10 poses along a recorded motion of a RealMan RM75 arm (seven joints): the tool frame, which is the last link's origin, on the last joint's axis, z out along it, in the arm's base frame.
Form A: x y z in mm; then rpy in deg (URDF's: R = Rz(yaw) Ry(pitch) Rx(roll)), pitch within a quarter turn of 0, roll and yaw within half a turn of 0.
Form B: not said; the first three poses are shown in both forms.
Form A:
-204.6, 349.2, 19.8, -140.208, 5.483, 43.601
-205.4, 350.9, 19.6, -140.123, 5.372, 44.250
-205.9, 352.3, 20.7, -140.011, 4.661, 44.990
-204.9, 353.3, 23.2, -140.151, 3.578, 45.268
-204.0, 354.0, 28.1, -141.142, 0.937, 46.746
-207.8, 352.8, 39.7, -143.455, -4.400, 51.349
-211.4, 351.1, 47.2, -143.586, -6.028, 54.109
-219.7, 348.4, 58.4, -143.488, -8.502, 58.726
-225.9, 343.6, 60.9, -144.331, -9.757, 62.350
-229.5, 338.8, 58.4, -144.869, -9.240, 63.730
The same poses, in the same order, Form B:
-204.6, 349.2, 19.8, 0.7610, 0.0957, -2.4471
-205.4, 350.9, 19.6, 0.7723, 0.0938, -2.4456
-205.9, 352.3, 20.7, 0.7852, 0.0813, -2.4437
-204.9, 353.3, 23.2, 0.7901, 0.0624, -2.4461
-204.0, 354.0, 28.1, 0.8159, 0.0164, -2.4634
-207.8, 352.8, 39.7, 0.8962, -0.0768, -2.5038
-211.4, 351.1, 47.2, 0.9444, -0.1052, -2.5060
-219.7, 348.4, 58.4, 1.0250, -0.1484, -2.5043
-225.9, 343.6, 60.9, 1.0882, -0.1703, -2.5191
-229.5, 338.8, 58.4, 1.1123, -0.1613, -2.5284

